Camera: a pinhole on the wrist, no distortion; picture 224 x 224 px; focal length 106.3 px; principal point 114.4 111.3 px. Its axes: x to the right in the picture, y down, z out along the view. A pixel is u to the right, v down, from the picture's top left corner.
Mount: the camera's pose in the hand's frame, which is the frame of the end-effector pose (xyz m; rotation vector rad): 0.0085 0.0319 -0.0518 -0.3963 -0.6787 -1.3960
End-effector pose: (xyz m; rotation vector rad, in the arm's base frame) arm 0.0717 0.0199 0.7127 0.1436 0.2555 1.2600
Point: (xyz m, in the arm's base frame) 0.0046 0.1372 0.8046
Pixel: 128 192
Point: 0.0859 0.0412 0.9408
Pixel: 194 126
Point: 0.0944 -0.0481 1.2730
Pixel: 183 104
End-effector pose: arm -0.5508 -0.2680 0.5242 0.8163 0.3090 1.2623
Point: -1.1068 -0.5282 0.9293
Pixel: 25 67
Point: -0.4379 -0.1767 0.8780
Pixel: 155 201
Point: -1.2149 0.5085 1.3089
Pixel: outside the picture
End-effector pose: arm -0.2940 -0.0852 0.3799 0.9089 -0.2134 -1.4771
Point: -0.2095 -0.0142 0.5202
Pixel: 79 44
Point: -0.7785 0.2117 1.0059
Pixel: 195 20
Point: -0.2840 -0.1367 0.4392
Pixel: 176 151
